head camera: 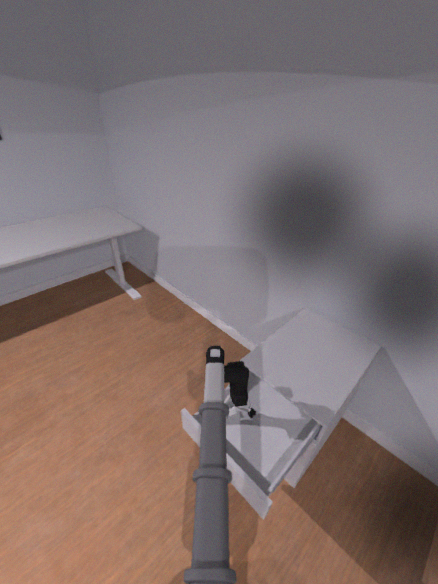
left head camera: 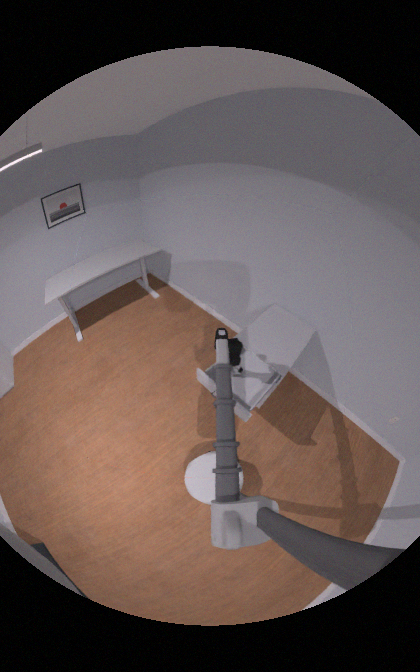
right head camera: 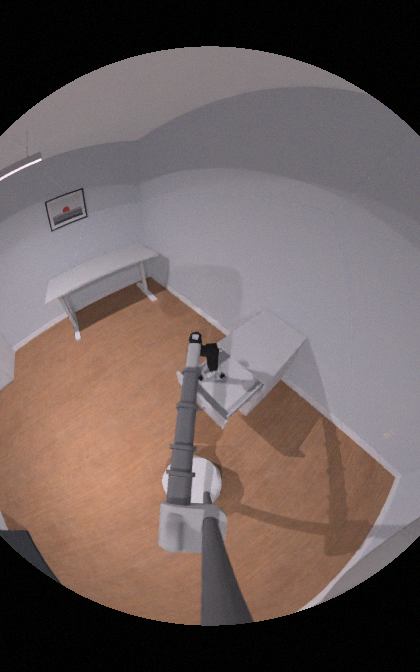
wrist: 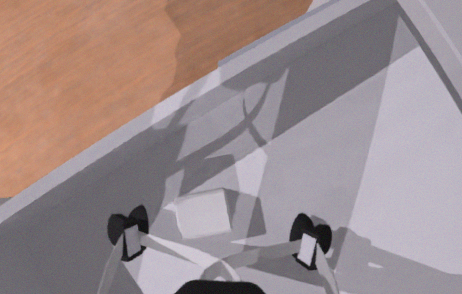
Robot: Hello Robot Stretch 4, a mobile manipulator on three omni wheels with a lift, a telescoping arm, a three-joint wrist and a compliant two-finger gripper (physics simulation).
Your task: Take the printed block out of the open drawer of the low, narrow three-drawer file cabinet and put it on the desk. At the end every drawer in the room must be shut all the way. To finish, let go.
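Note:
The printed block (wrist: 204,214), small and pale, lies on the floor of the open drawer (head camera: 246,486) (right head camera: 212,409) (wrist: 410,150), near its front panel. My gripper (right head camera: 211,376) (wrist: 222,228) is open over the drawer. In the wrist view the block shows between the two fingertips, slightly above the line joining them and nearer the left one; the fingers do not touch it. The block does not show in the head views. The low cabinet (head camera: 310,365) (left head camera: 280,332) (right head camera: 270,340) stands against the wall; its other drawers are hidden. The white desk (head camera: 60,235) (left head camera: 100,267) (right head camera: 100,270) stands in the back left corner.
My telescoping arm (head camera: 212,470) (left head camera: 226,430) (right head camera: 185,430) reaches across the drawer's front. A round white object (left head camera: 200,477) (right head camera: 205,482) is on the floor below the arm. A dark object (right head camera: 30,550) shows at the lower left. A framed picture (left head camera: 63,206) (right head camera: 66,210) hangs above the desk.

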